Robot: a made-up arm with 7 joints. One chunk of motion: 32 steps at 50 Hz.
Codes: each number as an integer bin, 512 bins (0 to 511) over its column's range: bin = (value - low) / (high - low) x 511, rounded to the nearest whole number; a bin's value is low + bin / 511 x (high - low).
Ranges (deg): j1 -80.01..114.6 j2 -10..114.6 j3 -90.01..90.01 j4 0..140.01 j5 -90.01..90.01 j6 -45.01..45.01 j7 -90.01..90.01
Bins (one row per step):
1: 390 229 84 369 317 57 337
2: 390 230 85 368 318 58 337
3: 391 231 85 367 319 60 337
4: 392 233 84 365 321 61 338
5: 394 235 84 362 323 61 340
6: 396 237 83 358 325 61 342
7: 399 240 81 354 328 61 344
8: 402 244 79 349 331 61 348
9: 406 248 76 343 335 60 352
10: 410 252 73 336 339 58 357
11: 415 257 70 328 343 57 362
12: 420 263 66 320 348 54 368
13: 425 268 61 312 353 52 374
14: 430 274 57 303 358 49 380
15: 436 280 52 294 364 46 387
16: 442 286 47 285 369 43 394
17: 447 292 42 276 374 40 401
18: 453 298 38 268 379 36 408
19: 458 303 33 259 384 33 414
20: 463 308 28 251 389 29 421
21: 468 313 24 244 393 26 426
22: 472 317 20 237 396 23 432
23: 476 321 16 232 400 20 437
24: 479 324 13 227 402 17 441
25: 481 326 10 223 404 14 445
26: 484 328 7 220 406 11 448
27: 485 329 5 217 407 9 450
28: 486 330 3 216 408 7 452
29: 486 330 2 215 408 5 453
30: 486 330 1 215 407 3 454
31: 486 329 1 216 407 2 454
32: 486 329 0 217 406 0 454
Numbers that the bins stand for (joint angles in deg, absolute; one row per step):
1: 68.52 45.84 -60.42 101.10 21.67 -34.97 28.71
2: 68.52 46.08 -60.07 100.83 22.02 -34.79 28.71
3: 68.90 46.33 -60.07 100.56 22.37 -34.44 28.71
4: 69.28 46.81 -60.42 100.01 23.07 -34.26 29.06
5: 70.04 47.30 -60.42 99.19 23.78 -34.26 29.77
6: 70.80 47.79 -60.77 98.09 24.48 -34.26 30.47
7: 71.95 48.52 -61.47 96.99 25.54 -34.26 31.18
8: 73.09 49.50 -62.18 95.62 26.60 -34.26 32.59
9: 74.61 50.47 -63.24 93.98 28.01 -34.44 34.00
10: 76.14 51.45 -64.29 92.06 29.42 -34.79 35.76
11: 78.04 52.67 -65.35 89.87 30.83 -34.97 37.52
12: 79.94 54.13 -66.76 87.68 32.59 -35.50 39.63
13: 81.85 55.35 -68.52 85.49 34.35 -35.85 41.75
14: 83.75 56.81 -69.93 83.02 36.11 -36.38 43.86
15: 86.04 58.27 -71.69 80.55 38.22 -36.91 46.33
16: 88.32 59.74 -73.45 78.09 39.98 -37.43 48.79
17: 90.23 61.20 -75.21 75.62 41.75 -37.96 51.26
18: 92.51 62.66 -76.62 73.43 43.51 -38.67 53.72
19: 94.42 63.88 -78.38 70.96 45.27 -39.20 55.84
20: 96.32 65.10 -80.15 68.77 47.03 -39.90 58.30
21: 98.22 66.32 -81.56 66.85 48.44 -40.43 60.07
22: 99.75 67.30 -82.96 64.94 49.50 -40.96 62.18
23: 101.27 68.27 -84.37 63.57 50.91 -41.49 63.94
24: 102.41 69.00 -85.43 62.20 51.61 -42.02 65.35
25: 103.17 69.49 -86.49 61.10 52.32 -42.54 66.76
26: 104.32 69.98 -87.54 60.28 53.02 -43.07 67.82
27: 104.70 70.22 -88.25 59.46 53.37 -43.42 68.52
28: 105.08 70.47 -88.95 59.18 53.72 -43.78 69.22
29: 105.08 70.47 -89.31 58.91 53.72 -44.13 69.58
30: 105.08 70.47 -89.66 58.91 53.37 -44.48 69.93
31: 105.08 70.22 -89.66 59.18 53.37 -44.66 69.93
32: 105.08 70.22 -90.01 59.46 53.02 -45.01 69.93

